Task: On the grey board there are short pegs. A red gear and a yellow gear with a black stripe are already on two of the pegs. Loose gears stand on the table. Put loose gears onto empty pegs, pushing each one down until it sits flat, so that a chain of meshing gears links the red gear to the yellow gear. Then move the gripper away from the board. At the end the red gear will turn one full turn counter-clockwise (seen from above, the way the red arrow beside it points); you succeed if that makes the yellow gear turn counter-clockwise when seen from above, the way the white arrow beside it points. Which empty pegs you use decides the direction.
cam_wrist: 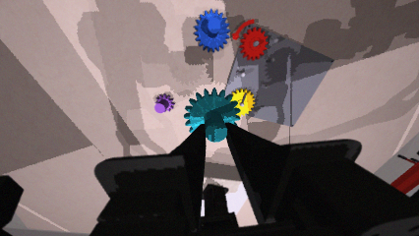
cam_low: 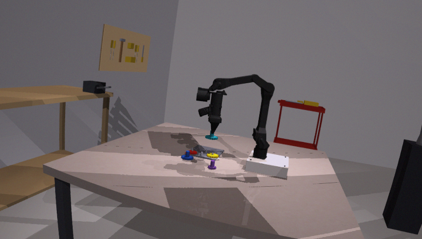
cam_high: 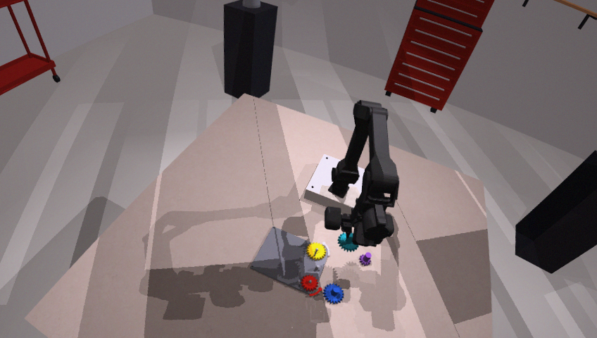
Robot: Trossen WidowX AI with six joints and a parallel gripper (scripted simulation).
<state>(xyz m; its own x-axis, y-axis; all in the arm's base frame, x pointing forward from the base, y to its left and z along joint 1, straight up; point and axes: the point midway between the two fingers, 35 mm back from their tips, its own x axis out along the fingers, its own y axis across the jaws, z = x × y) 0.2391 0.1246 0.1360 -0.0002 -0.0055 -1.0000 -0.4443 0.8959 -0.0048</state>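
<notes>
The red gear lies 140 mm below my gripper tip, 120 mm ahead of it and 40 mm to the right of it. From my gripper tip the other things lie so: teal gear: 10 mm below; then white arrow: 150 mm below, 50 mm to the right, 20 mm behind; then yellow gear: 140 mm below, 80 mm to the right, 10 mm ahead.
</notes>
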